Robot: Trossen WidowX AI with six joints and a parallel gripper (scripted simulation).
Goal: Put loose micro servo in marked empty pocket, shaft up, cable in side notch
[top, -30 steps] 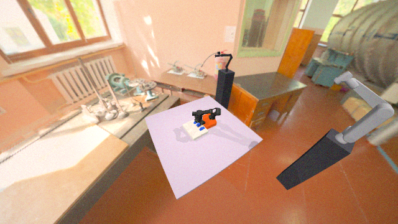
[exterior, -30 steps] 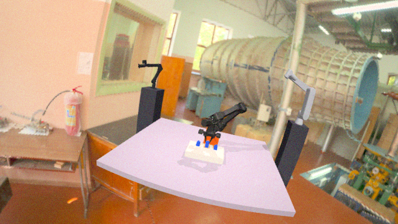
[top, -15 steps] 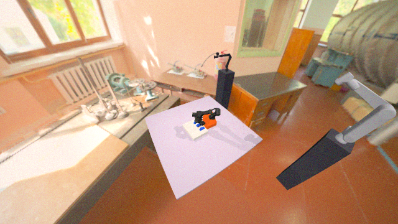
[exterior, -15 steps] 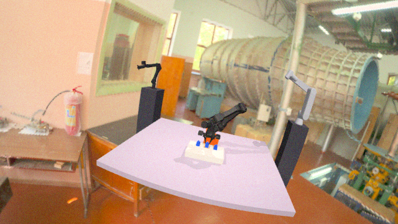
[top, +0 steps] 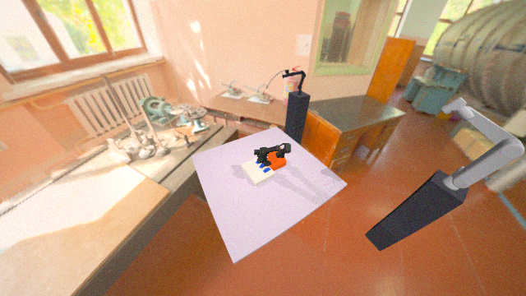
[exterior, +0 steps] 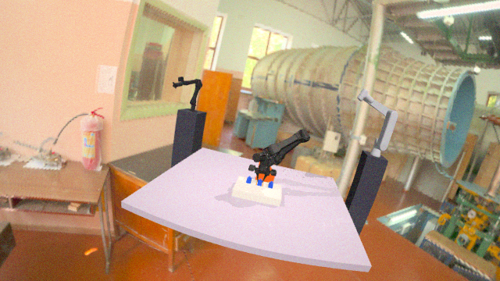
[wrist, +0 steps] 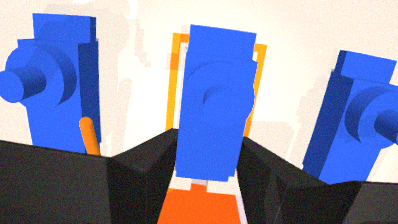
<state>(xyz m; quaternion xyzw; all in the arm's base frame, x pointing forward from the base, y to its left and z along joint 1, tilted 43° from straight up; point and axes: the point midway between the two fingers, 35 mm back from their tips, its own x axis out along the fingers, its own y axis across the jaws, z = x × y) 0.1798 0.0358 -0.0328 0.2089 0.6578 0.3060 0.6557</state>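
Right now my gripper tip is 120 mm short of the white robot deck, 30 mm above it and 20 mm to the right of it.
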